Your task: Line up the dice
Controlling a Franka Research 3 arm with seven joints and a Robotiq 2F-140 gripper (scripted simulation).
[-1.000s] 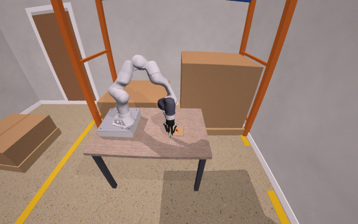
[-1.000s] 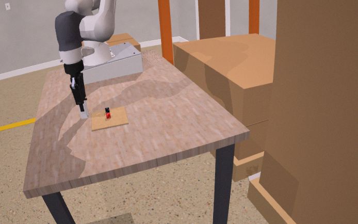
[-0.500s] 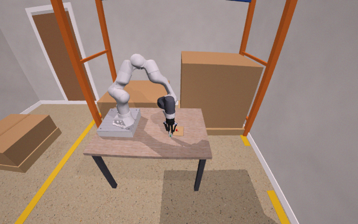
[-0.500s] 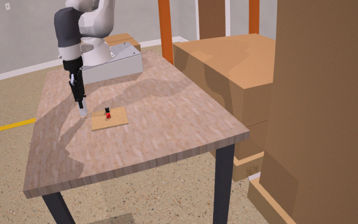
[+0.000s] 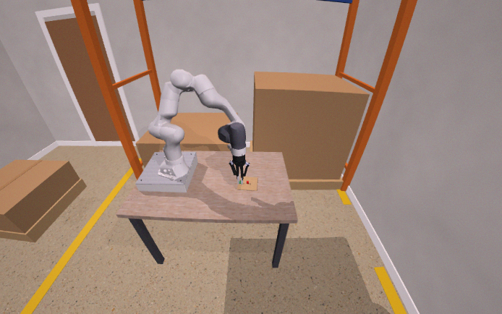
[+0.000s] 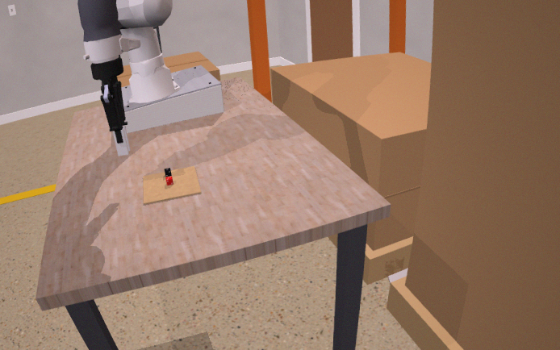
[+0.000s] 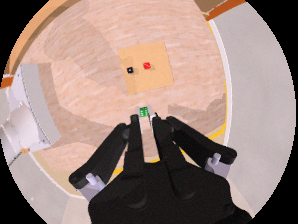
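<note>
My gripper is now 11 cm above the red die, 10 cm to the right of it and 3 cm short of it. From my hand the other things lie so: green die (3 cm below); then tan mat (12 cm below, 10 cm to the left, 3 cm ahead); then black die (11 cm below, 10 cm to the left, 1 cm behind).
</note>
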